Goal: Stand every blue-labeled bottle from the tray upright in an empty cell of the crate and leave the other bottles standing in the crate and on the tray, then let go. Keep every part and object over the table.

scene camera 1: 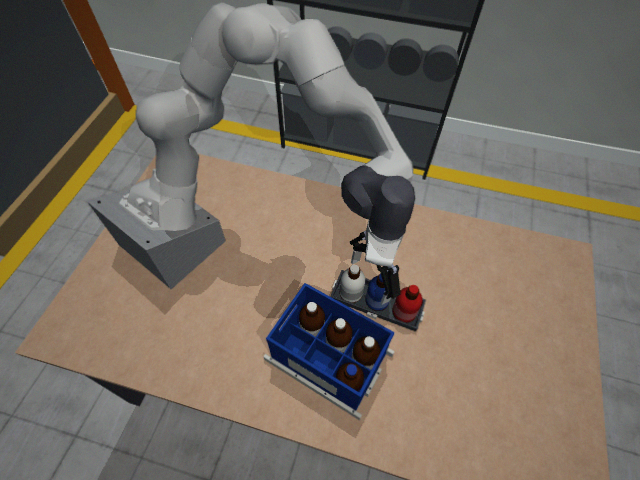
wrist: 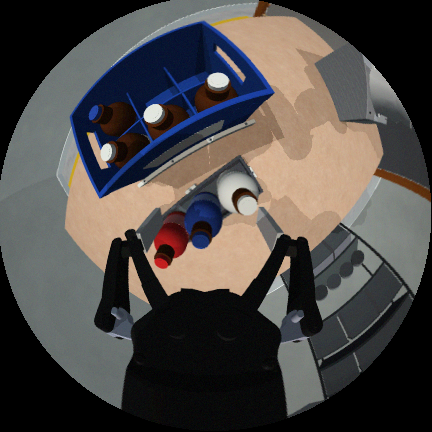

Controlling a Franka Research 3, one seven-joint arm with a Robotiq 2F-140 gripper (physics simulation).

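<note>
The blue-labeled bottle stands upright in the middle of the dark tray, between a white bottle and a red bottle. My gripper is open and empty above the tray. In the scene view one finger hides part of the blue bottle. The blue crate holds three white-capped brown bottles in the row beside the tray and a blue-capped brown bottle at one end of the other row. Two cells of that row are empty.
Light rails lie along the crate's long sides. The crate stands close beside the tray on the tan table. The arm's grey base block stands at the table's other end. A black shelf rack is behind the table.
</note>
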